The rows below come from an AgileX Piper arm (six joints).
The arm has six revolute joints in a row. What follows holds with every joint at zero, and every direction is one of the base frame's.
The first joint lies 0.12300 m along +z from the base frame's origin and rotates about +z.
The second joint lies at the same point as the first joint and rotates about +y.
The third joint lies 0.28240 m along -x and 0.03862 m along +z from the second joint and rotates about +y.
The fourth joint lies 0.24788 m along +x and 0.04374 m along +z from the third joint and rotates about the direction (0.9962, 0, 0.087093).
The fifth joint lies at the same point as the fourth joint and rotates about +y.
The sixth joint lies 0.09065 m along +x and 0.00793 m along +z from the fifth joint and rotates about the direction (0.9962, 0, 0.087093).
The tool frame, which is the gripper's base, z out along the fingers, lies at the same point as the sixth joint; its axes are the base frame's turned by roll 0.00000, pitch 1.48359 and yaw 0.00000 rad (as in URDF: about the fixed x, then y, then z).
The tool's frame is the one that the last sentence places.
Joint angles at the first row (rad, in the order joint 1, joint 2, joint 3, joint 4, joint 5, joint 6):
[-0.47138, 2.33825, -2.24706, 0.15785, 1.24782, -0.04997]
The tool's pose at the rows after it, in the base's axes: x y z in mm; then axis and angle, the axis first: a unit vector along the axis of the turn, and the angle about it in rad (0 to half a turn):
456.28 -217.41 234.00 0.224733 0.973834 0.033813 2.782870
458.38 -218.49 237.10 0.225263 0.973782 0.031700 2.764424
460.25 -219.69 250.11 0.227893 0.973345 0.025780 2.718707
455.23 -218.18 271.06 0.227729 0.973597 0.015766 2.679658
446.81 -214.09 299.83 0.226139 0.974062 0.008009 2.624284
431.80 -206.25 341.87 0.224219 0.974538 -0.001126 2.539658
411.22 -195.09 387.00 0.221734 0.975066 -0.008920 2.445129
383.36 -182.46 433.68 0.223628 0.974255 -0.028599 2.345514
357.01 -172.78 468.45 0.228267 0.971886 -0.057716 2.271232
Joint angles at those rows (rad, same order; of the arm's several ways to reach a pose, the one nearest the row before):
[-0.47139, 2.34392, -2.25220, 0.15785, 1.23575, -0.04488]
[-0.47137, 2.35022, -2.27420, 0.15785, 1.23235, -0.04288]
[-0.47138, 2.34733, -2.31453, 0.15558, 1.22761, -0.03428]
[-0.47138, 2.30875, -2.31999, 0.14448, 1.22862, -0.02986]
[-0.47138, 2.25112, -2.31990, 0.14235, 1.22858, -0.02882]
[-0.47137, 2.16557, -2.32109, 0.14432, 1.22858, -0.02660]
[-0.47137, 2.06907, -2.32114, 0.15132, 1.22937, -0.02434]
[-0.47137, 1.96254, -2.32108, 0.13482, 1.22935, -0.01249]
[-0.47137, 1.87710, -2.32117, 0.09556, 1.22939, 0.00001]

